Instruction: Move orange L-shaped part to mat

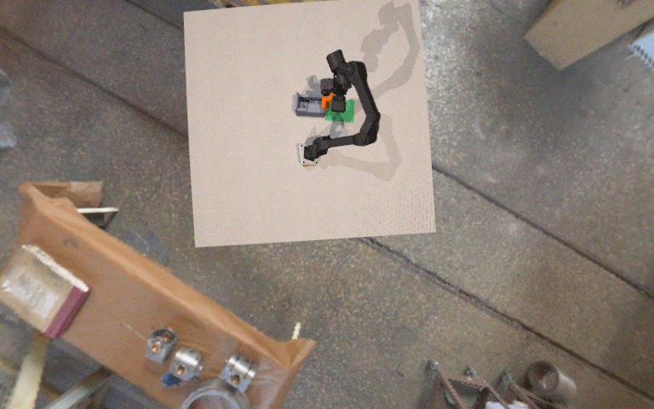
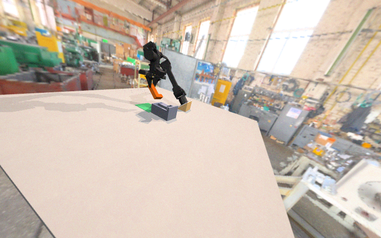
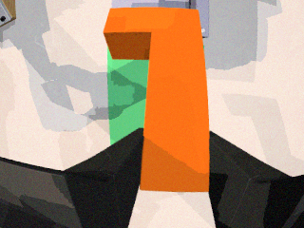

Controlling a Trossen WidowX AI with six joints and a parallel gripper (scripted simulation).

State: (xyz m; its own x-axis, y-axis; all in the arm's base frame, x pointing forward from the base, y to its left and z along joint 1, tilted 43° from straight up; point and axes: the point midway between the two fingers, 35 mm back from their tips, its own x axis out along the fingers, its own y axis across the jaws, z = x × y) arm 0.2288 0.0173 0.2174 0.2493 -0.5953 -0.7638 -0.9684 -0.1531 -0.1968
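My gripper tip is now 30 mm to the right of the orange L-shaped part, 30 mm above it and 10 mm past it. Round my gripper tip: green mat (160 mm below, 20 mm to the right).
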